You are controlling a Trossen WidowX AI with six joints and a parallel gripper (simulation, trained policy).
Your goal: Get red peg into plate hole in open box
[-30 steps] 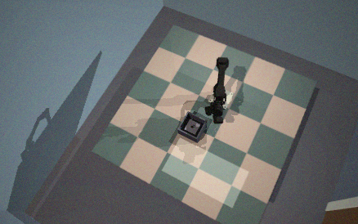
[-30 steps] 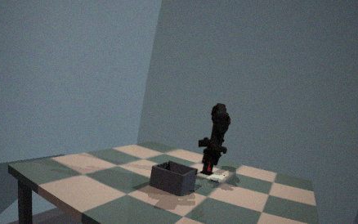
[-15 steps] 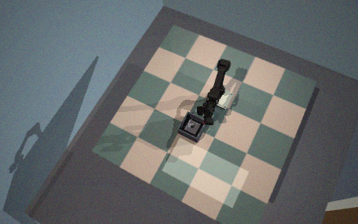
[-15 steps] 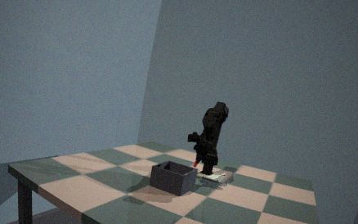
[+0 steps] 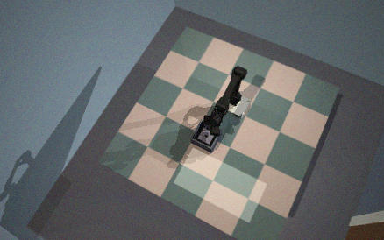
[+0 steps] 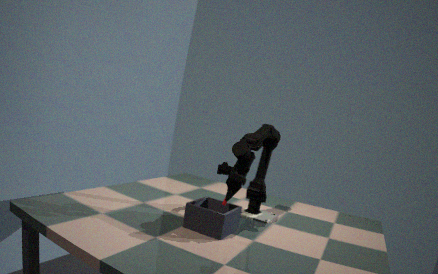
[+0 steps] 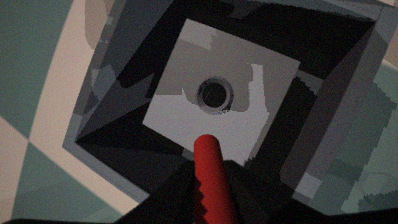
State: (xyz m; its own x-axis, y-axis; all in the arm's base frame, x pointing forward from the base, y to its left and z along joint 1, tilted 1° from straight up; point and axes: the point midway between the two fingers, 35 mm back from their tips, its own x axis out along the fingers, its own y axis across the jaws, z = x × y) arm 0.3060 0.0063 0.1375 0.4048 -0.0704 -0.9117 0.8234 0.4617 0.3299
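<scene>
Now: the red peg 1 cm behind my gripper tip and 2 cm above it. The rest, counted from my gripper tip: grey plate (3 cm ahead, 3 cm to the right, 7 cm below); then dark box (3 cm ahead, 3 cm to the right, 9 cm below).
</scene>
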